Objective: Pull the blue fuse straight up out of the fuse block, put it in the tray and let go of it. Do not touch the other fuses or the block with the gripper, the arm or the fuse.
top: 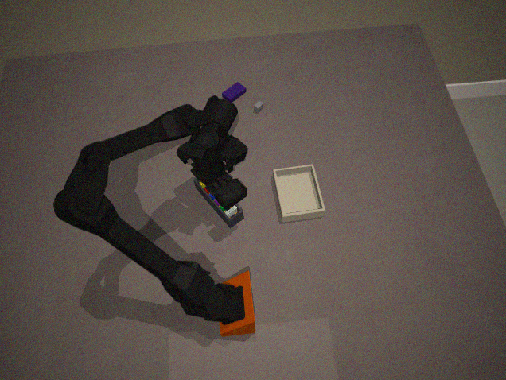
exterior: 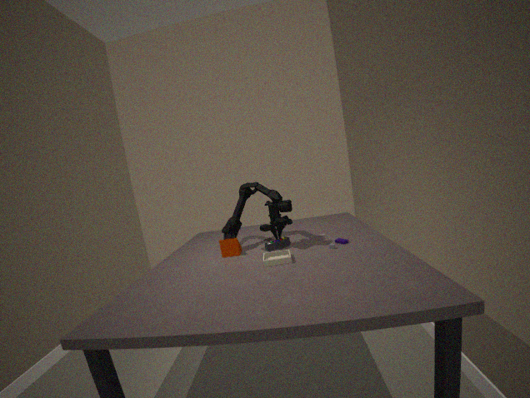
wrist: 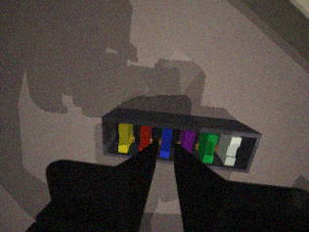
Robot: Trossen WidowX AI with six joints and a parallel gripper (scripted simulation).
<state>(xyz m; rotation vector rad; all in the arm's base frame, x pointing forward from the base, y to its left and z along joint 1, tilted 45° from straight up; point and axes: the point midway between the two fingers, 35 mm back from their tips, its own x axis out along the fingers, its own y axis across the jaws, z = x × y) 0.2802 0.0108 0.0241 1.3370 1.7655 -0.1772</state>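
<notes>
The blue fuse is 2 cm below my gripper tip. The rest, counted from my gripper tip: yellow fuse: 3 cm ahead, 2 cm to the left, 2 cm below; purple fuse: 2 cm behind, 1 cm to the right, 2 cm below; red fuse: 2 cm ahead, 1 cm to the left, 2 cm below.
</notes>
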